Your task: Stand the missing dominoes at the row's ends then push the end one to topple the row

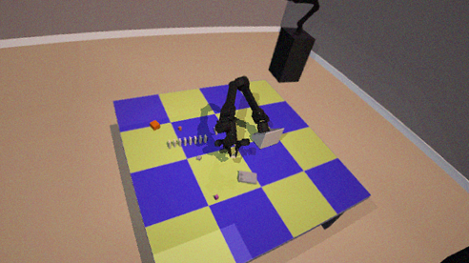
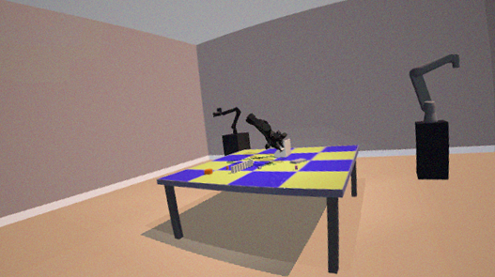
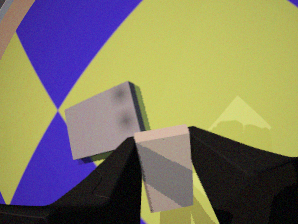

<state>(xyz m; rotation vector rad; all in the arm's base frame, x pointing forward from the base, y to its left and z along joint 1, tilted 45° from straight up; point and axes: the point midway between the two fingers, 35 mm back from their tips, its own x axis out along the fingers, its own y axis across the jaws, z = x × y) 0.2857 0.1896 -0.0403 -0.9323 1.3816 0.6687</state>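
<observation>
Right now my gripper tip is 8 cm past the flat grey slab, 8 cm to the right of it and 10 cm above it. The rest, counted from my gripper tip: small magenta piece (14 cm ahead, 16 cm to the left, 10 cm below); small grey piece (16 cm ahead, 12 cm to the right, 10 cm below); small red piece (21 cm ahead, 37 cm to the right, 10 cm below).
</observation>
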